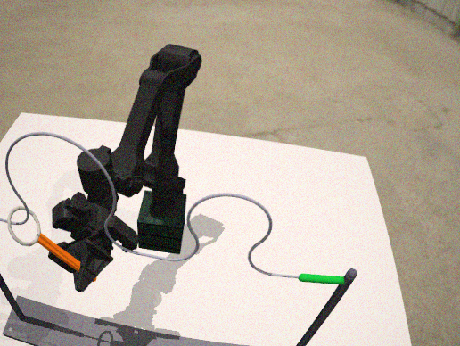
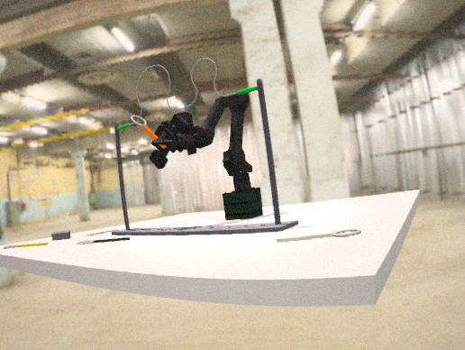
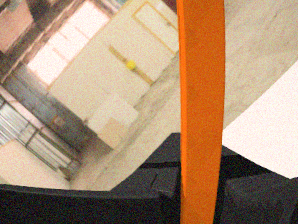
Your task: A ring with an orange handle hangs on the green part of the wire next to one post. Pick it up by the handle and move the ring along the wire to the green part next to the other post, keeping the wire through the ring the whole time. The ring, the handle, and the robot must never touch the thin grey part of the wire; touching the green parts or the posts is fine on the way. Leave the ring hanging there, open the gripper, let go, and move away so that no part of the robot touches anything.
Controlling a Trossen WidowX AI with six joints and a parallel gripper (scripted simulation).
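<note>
Right now the orange-handled ring is 3 cm behind my gripper tip, 6 cm to the right of it and 6 cm above it. The rest, counted from my gripper tip: grey block 16 cm ahead, 42 cm to the right, 28 cm below; pale ring tool 11 cm ahead, 59 cm to the left, 28 cm below; yellow-handled ring tool 37 cm ahead, 36 cm to the right, 28 cm below.
</note>
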